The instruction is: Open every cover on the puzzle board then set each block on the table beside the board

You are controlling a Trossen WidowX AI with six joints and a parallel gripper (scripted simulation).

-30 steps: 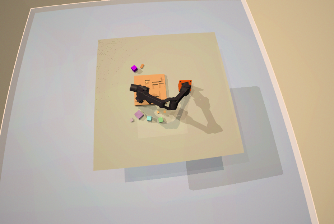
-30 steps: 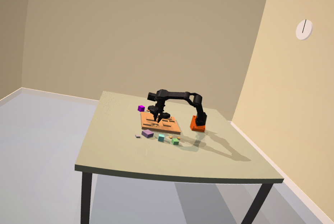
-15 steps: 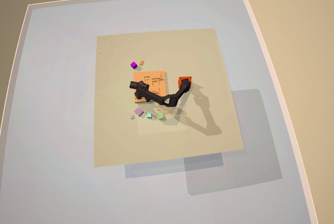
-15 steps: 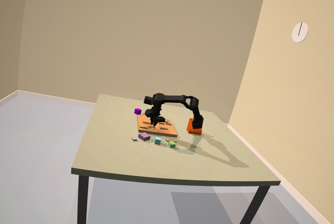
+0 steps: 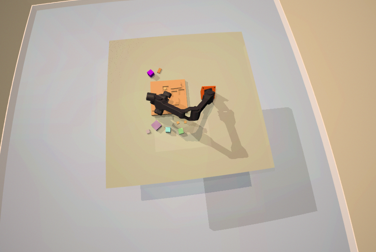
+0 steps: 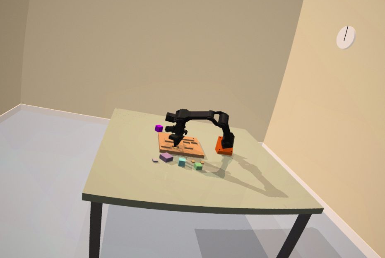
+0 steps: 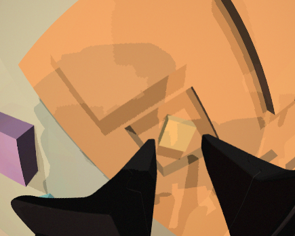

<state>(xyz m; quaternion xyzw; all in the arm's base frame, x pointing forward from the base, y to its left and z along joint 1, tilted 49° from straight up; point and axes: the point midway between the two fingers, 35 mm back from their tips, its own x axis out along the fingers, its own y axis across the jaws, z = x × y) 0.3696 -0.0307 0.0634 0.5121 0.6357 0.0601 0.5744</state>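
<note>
My gripper tip is 2 cm past the flat orange block, 34 cm to the left of it and 3 cm above it. The rest, counted from my gripper tip: green block: 9 cm behind, 22 cm to the left, 2 cm below; then mauve block: 9 cm ahead, 14 cm to the left, 2 cm below; then cyan block: 1 cm ahead, 19 cm to the left, 1 cm below.
</note>
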